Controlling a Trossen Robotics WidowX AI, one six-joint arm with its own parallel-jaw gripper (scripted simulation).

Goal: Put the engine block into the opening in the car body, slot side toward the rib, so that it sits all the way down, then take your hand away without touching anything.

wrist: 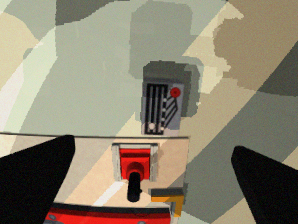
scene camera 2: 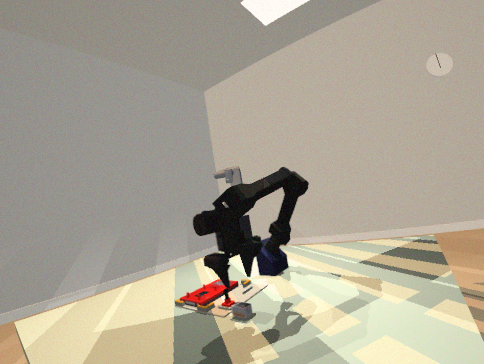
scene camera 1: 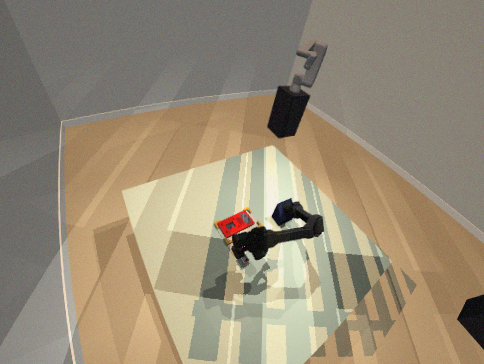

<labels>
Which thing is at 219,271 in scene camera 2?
My gripper.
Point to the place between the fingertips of my gripper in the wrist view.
156,149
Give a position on a red car body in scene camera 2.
207,294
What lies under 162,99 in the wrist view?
A grey engine block.
</labels>
